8 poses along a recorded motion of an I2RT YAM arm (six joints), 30 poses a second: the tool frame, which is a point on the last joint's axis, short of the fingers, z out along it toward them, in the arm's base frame.
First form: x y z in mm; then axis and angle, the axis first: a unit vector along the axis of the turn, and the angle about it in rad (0 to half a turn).
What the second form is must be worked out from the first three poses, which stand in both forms.
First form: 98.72 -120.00 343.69 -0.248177 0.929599 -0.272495 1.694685
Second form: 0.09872 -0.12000 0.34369 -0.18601 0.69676 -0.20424 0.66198
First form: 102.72 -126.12 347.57 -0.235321 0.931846 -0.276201 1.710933
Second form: 0.10272 -0.12612 0.34757 -0.17764 0.70343 -0.20850 0.65587
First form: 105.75 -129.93 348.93 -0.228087 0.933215 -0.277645 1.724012
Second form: 0.10575 -0.12993 0.34893 -0.17315 0.70845 -0.21077 0.65092
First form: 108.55 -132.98 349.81 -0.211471 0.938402 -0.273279 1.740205
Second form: 0.10855 -0.13298 0.34981 -0.16165 0.71731 -0.20889 0.64475
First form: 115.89 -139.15 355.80 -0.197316 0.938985 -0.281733 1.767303
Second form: 0.11589 -0.13915 0.35580 -0.15254 0.72589 -0.21780 0.63433
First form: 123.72 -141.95 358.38 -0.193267 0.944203 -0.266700 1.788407
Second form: 0.12372 -0.14195 0.35838 -0.15069 0.73620 -0.20795 0.62614
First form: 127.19 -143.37 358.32 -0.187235 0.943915 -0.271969 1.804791
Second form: 0.12719 -0.14337 0.35832 -0.14694 0.74080 -0.21345 0.61973
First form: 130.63 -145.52 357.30 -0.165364 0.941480 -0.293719 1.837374
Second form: 0.13063 -0.14552 0.35730 -0.13143 0.74829 -0.23345 0.60686
